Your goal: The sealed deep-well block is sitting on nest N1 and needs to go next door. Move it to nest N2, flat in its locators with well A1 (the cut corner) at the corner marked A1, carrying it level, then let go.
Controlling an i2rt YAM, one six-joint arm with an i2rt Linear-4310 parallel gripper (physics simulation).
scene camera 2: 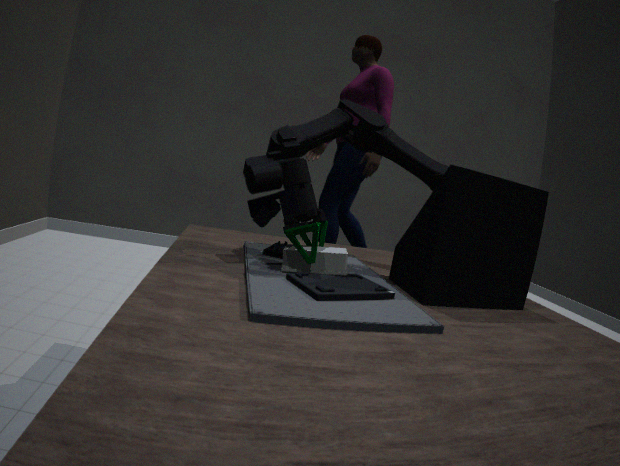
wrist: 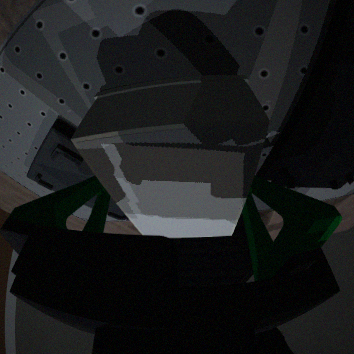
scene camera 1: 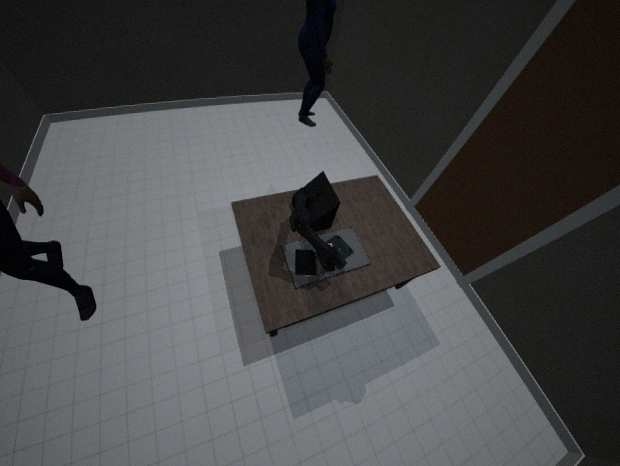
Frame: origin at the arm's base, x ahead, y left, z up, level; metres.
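Seen in the pictures: gripper, fingertip midpoint: (scene camera 2: 315, 260) (wrist: 174, 177); arm's base at its link origin: (scene camera 2: 474, 228) (scene camera 1: 310, 198).
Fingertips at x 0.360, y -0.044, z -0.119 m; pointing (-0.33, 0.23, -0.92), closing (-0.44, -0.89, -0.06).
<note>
Offsets run from my fingertips to a thing's top centre. Level surfaces: height alone.
The sealed deep-well block @[dx -0.001, dy -0.005, dz +0.030 m] (scene camera 2: 330, 260) (wrist: 175, 197) is a pale, flat-topped box standing on the grey perforated baseplate (scene camera 2: 279, 300) (scene camera 1: 361, 261) (wrist: 21, 105). My gripper (scene camera 2: 306, 250) (wrist: 174, 177) (scene camera 1: 334, 254) is open. It is lowered over the block, with one green finger on each side and a gap to the block's walls. An empty dark nest plate @[dx -0.015, dy -0.145, dz -0.004 m] (scene camera 2: 340, 287) (scene camera 1: 304, 262) (wrist: 316, 123) lies right beside the block on the same baseplate. In the first scene view the arm hides the block.
The arm's black base box (scene camera 2: 471, 240) (scene camera 1: 320, 201) stands on the wooden table @[dz -0.039 m] (scene camera 2: 250, 391) (scene camera 1: 279, 300) behind the baseplate. A small dark fixture (scene camera 2: 275, 248) (wrist: 53, 158) sits at the block's other side. People (scene camera 2: 365, 125) (scene camera 1: 313, 60) walk around the table.
</note>
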